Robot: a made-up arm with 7 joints. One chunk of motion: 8 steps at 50 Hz.
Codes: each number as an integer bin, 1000 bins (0 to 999) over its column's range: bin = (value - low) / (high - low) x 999, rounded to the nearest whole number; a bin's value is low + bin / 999 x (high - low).
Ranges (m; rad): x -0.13..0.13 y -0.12..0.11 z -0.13..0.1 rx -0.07..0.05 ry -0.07..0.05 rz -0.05..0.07
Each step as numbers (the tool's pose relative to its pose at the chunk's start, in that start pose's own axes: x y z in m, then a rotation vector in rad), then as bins.
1 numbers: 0.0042 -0.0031 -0.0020 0.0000 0.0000 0.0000
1 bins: 516 508 556 583 583 416
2 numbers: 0.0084 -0.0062 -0.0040 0.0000 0.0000 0.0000
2 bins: 532 494 547 583 583 416
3 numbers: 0.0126 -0.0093 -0.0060 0.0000 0.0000 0.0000
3 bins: 548 481 539 583 583 416
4 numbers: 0.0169 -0.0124 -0.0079 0.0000 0.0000 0.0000
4 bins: 564 467 530 583 583 416
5 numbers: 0.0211 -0.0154 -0.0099 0.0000 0.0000 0.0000
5 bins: 581 454 522 583 583 416
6 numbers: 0.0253 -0.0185 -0.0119 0.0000 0.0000 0.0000
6 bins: 597 441 513 583 583 416
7 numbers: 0.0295 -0.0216 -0.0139 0.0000 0.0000 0.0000
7 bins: 613 427 504 583 583 416
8 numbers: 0.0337 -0.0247 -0.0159 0.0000 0.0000 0.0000
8 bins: 629 414 496 583 583 416
